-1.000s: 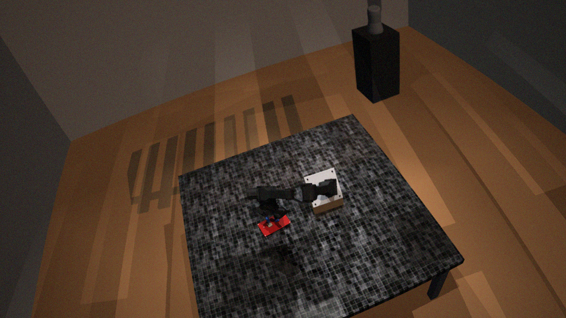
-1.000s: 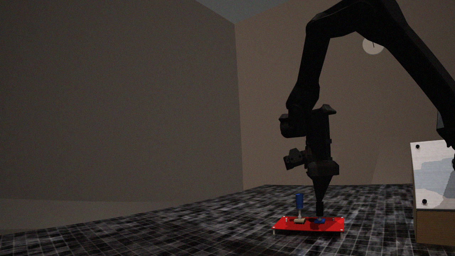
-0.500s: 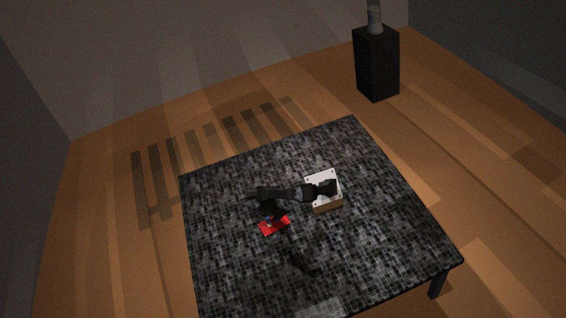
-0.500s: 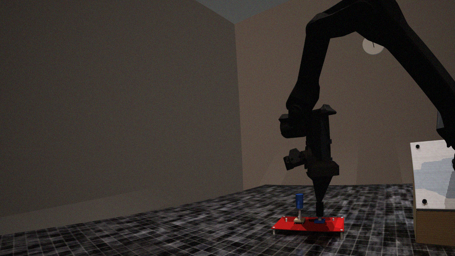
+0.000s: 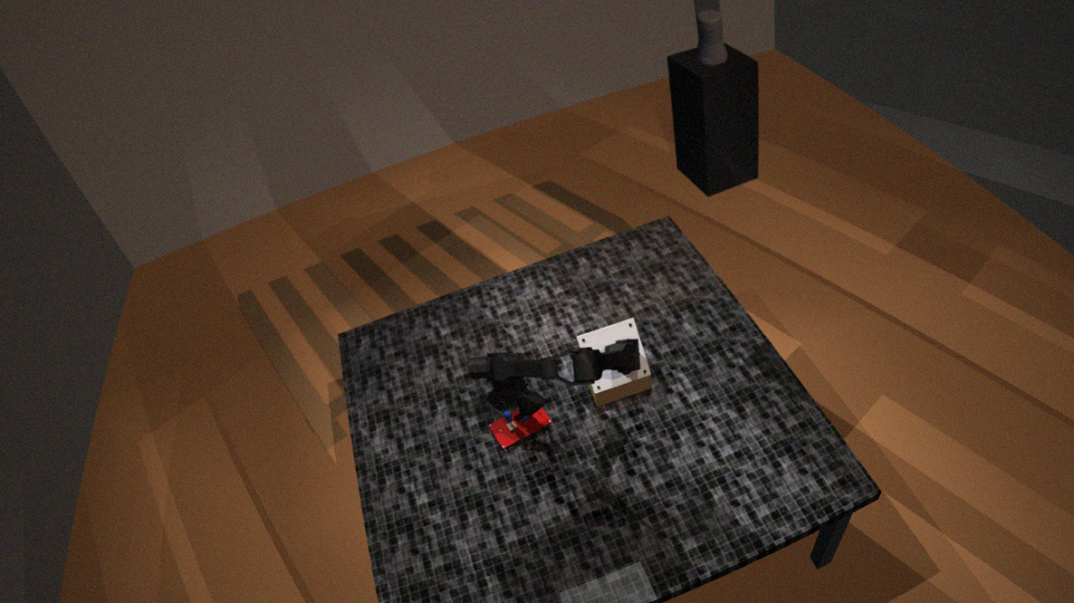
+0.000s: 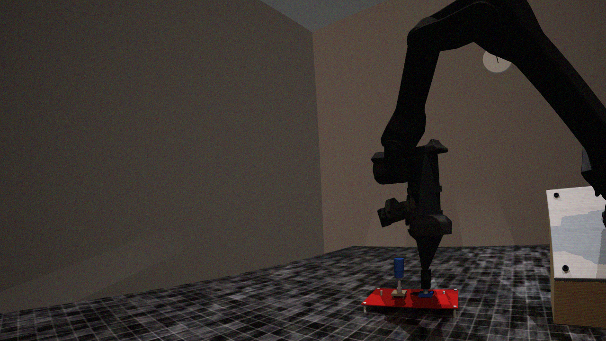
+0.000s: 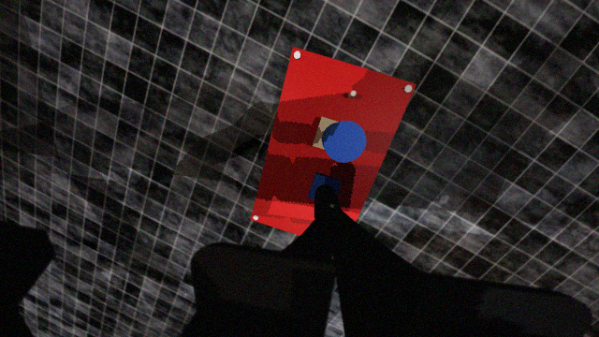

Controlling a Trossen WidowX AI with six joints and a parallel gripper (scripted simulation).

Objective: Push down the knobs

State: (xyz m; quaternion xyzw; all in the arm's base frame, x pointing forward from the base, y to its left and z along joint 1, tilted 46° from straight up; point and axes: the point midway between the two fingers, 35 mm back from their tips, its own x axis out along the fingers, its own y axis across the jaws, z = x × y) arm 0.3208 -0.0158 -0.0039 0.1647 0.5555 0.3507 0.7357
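Right now my gripper tip is 40 mm short of the blue knob and 20 mm to the right of it.
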